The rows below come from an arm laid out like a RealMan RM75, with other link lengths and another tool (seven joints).
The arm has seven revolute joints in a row. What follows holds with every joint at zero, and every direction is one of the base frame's.
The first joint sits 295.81 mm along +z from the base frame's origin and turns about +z.
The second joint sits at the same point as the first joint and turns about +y.
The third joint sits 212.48 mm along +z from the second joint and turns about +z.
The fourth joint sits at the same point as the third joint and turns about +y.
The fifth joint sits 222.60 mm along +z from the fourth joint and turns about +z.
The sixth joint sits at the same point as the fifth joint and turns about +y.
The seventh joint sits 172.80 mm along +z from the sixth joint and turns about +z.
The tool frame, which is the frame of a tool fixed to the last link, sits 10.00 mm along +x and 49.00 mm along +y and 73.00 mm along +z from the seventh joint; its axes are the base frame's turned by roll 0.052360, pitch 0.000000 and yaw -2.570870 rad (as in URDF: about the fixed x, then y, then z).
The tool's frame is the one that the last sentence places.
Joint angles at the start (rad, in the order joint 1, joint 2, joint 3, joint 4, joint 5, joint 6, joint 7):
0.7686 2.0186 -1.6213 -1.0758 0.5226 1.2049 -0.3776
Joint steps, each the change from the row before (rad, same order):
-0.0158 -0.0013 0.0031 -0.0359 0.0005 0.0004 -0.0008
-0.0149 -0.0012 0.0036 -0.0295 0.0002 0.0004 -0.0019
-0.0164 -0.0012 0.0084 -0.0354 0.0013 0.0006 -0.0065
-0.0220 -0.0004 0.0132 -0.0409 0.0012 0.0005 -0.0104
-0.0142 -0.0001 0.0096 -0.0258 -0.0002 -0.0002 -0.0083
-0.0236 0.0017 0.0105 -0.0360 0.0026 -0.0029 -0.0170
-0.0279 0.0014 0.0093 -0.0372 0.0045 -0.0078 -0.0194
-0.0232 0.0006 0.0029 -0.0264 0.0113 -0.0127 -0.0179
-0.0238 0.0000 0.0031 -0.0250 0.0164 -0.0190 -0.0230
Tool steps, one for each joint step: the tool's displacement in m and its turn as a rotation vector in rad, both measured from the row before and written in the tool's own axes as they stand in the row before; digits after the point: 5 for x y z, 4 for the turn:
0.00413 -0.00213 -0.00427 0.0095 0.0213 -0.0030
0.00302 -0.00093 -0.00348 0.0071 0.0170 -0.0013
0.00467 -0.00124 -0.00483 0.0101 0.0228 -0.0032
0.00507 -0.00028 -0.00564 0.0112 0.0266 -0.0012
0.00351 0.00043 -0.00367 0.0057 0.0181 -0.0016
0.00331 0.00013 -0.00448 0.0105 0.0236 -0.0059
0.00327 0.00085 -0.00436 0.0105 0.0269 -0.0061
0.00212 -0.00067 -0.00271 0.0136 0.0220 -0.0062
0.00315 -0.00102 -0.00266 0.0167 0.0270 -0.0085

